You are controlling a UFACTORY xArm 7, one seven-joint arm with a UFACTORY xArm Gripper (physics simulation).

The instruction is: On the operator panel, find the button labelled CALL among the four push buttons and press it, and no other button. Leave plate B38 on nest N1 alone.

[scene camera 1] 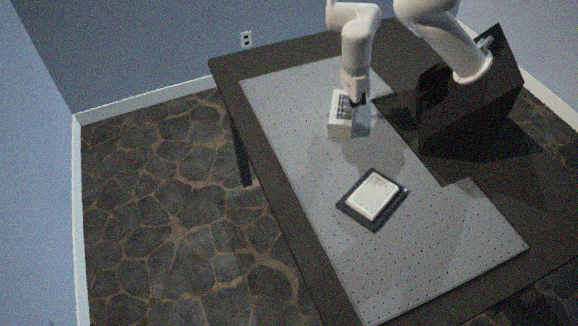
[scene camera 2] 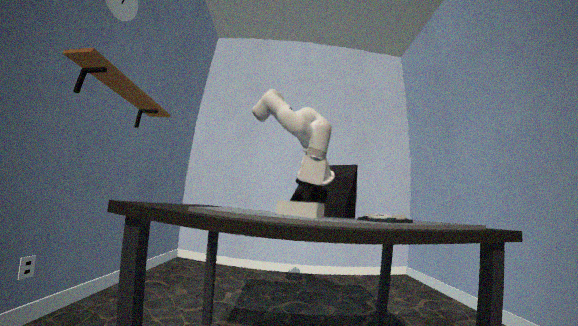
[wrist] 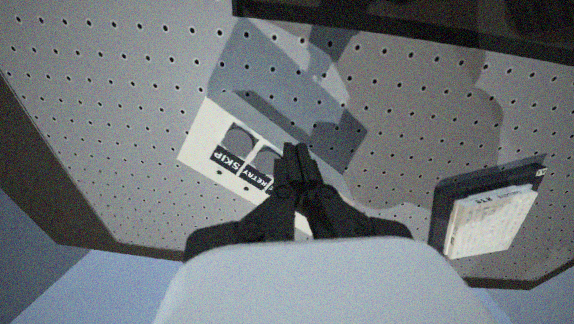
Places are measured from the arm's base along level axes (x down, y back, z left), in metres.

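Pixels of known places: gripper, fingertip midpoint: (scene camera 1: 355, 104) (scene camera 2: 304, 200) (wrist: 292, 157); arm's base at its link origin: (scene camera 1: 473, 67).
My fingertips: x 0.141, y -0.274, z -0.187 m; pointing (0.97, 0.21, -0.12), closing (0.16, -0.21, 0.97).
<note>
Ahead of a thing's pixels: the offset from my fingertips to its middle. Level surfaces: height alone.
The white operator panel @(dx +0.034, dy -0.030, dz -0.024 m) (scene camera 1: 339, 131) (scene camera 2: 300, 209) (wrist: 194, 141) stands on the perforated board. In the wrist view the grey SKIP button @(dx +0.010, dy +0.014, dz -0.043 m) (wrist: 239, 142) and part of the RETRY button @(dx +0.010, dy -0.007, dz -0.022 m) (wrist: 265, 157) show. A sliver of a third label shows beside the fingers; the CALL button and its label are hidden there, and labels are too small to read in scene camera 1. My gripper (scene camera 1: 359, 102) (wrist: 292, 157) is shut and empty, low at the panel's button side. Contact with a button cannot be made out. Plate B38 @(dx +0.043, dy -0.161, dz +0.263 m) (scene camera 1: 374, 195) (wrist: 490, 222) lies on the dark nest (scene camera 1: 374, 226) (wrist: 440, 207).
The perforated grey board @(dx +0.062 m) (scene camera 1: 425, 260) (wrist: 125, 105) lies on the dark table (scene camera 1: 295, 220) (scene camera 2: 240, 231). A large black block (scene camera 1: 470, 115) (scene camera 2: 345, 192) stands by the arm's base. A wooden shelf (scene camera 2: 120, 82) hangs on the wall, away from the table.
</note>
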